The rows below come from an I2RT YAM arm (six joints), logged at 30 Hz.
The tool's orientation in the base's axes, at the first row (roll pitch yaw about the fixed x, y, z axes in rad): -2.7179, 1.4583, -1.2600
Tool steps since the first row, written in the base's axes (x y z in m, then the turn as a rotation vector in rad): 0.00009, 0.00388, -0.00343, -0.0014, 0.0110, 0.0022; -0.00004, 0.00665, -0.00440, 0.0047, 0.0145, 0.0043; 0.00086, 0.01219, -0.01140, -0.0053, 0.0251, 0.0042; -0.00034, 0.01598, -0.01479, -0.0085, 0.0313, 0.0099; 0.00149, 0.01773, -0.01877, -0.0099, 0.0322, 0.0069; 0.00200, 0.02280, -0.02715, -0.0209, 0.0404, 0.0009; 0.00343, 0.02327, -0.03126, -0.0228, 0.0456, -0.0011; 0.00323, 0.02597, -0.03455, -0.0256, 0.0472, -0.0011; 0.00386, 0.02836, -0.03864, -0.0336, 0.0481, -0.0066; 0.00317, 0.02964, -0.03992, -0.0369, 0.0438, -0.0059; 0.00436, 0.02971, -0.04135, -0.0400, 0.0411, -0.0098; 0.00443, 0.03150, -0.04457, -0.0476, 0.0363, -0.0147; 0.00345, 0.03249, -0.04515, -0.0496, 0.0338, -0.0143
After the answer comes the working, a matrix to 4 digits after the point.
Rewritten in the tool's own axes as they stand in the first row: 0.00300, 0.00050, 0.00420, -0.0034, 0.0025, 0.0105; 0.00366, 0.00098, 0.00702, -0.0057, -0.0033, 0.0144; 0.01005, 0.00102, 0.01331, -0.0070, 0.0078, 0.0238; 0.01298, 0.00278, 0.01727, -0.0135, 0.0114, 0.0289; 0.01681, 0.00134, 0.01961, -0.0106, 0.0131, 0.0300; 0.02461, 0.00178, 0.02554, -0.0059, 0.0252, 0.0374; 0.02869, 0.00060, 0.02659, -0.0046, 0.0277, 0.0426; 0.03167, 0.00125, 0.02957, -0.0048, 0.0307, 0.0438; 0.03550, 0.00108, 0.03242, 0.0003, 0.0390, 0.0444; 0.03661, 0.00196, 0.03374, -0.0001, 0.0417, 0.0397; 0.03806, 0.00085, 0.03409, 0.0040, 0.0447, 0.0370; 0.04107, 0.00113, 0.03619, 0.0091, 0.0519, 0.0319; 0.04151, 0.00224, 0.03712, 0.0089, 0.0536, 0.0292
The tool's axes in the first row as the columns of a matrix, in the base's axes (rounded; the answer above uses it unrounded):
0.0343, -0.9928, 0.1144
-0.1069, 0.1102, 0.9881
-0.9937, -0.0462, -0.1023

